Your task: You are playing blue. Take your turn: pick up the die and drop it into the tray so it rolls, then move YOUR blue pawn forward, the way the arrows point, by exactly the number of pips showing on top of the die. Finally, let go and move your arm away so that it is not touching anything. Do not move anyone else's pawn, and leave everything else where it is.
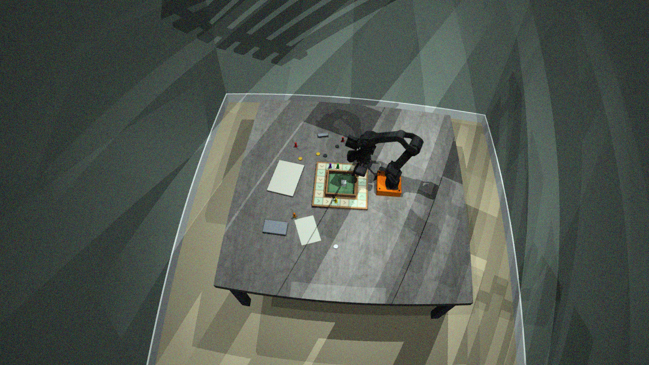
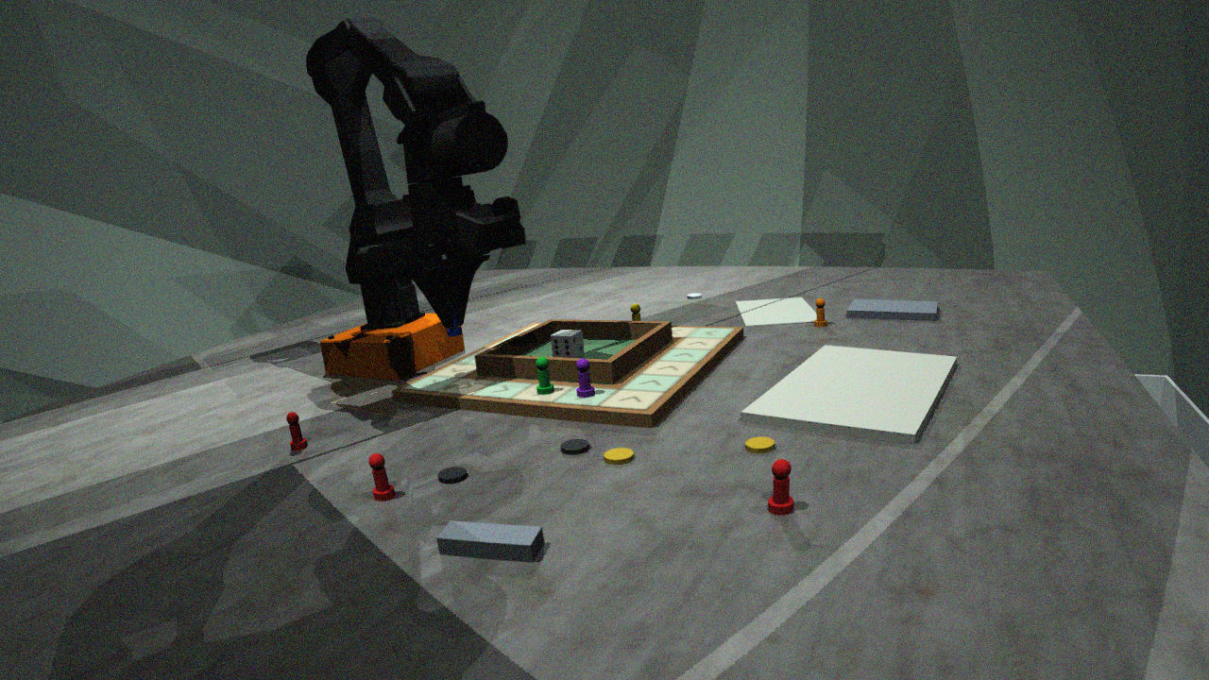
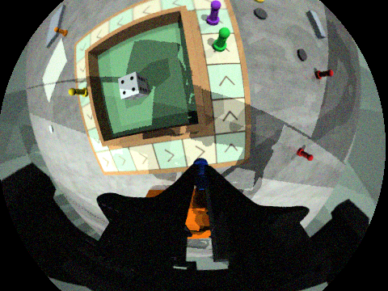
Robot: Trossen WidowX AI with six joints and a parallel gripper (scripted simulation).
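Now: gripper tip 10 cm short of the white die, 6 cm to the right of it and 3 cm above it. From my gripper tip the other things lie so: green tray: 11 cm ahead, 6 cm to the left, 5 cm below; then green pawn: 13 cm ahead, 6 cm to the right, 3 cm below; then blue pawn: 1 cm above.
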